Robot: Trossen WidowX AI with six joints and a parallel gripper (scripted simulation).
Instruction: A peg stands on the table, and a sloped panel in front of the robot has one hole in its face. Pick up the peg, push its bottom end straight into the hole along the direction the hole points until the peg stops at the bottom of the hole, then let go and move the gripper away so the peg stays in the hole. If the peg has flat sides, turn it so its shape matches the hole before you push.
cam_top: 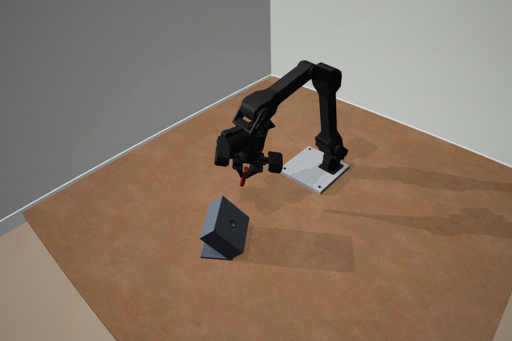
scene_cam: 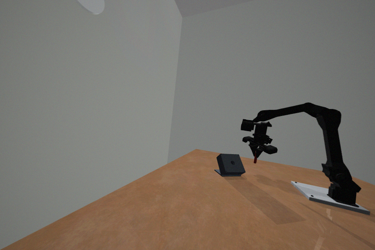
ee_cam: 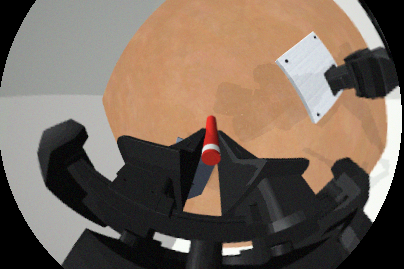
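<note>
My gripper tip is 140 mm short of the panel, 70 mm to the right of it and 60 mm above it. Round my gripper tip: red peg: 20 mm above.
</note>
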